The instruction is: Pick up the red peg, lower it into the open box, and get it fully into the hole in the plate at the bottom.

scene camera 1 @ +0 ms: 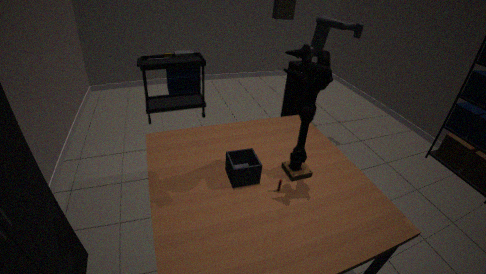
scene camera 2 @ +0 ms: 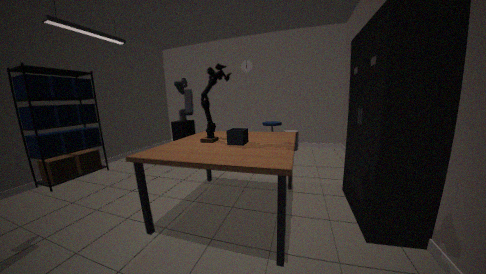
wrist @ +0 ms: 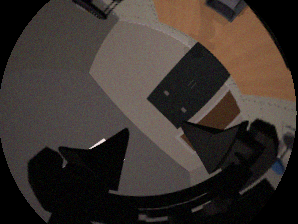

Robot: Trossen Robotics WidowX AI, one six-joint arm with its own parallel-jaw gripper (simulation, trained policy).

Scene:
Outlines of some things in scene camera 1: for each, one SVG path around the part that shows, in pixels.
The gripper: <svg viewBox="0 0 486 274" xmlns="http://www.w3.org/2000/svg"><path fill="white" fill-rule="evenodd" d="M306 44L299 50L285 51L288 55L302 59L302 64L299 65L299 68L296 68L296 71L283 70L294 78L297 88L303 88L308 82L308 76L312 78L314 76L317 77L322 70L320 62L315 63L311 62L311 59L306 59L310 55L311 48Z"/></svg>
A box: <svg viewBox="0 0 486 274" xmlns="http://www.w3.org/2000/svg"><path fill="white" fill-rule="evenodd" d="M253 148L226 152L225 171L232 188L260 184L263 165ZM249 165L247 167L241 168L234 167L234 165L248 163Z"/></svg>

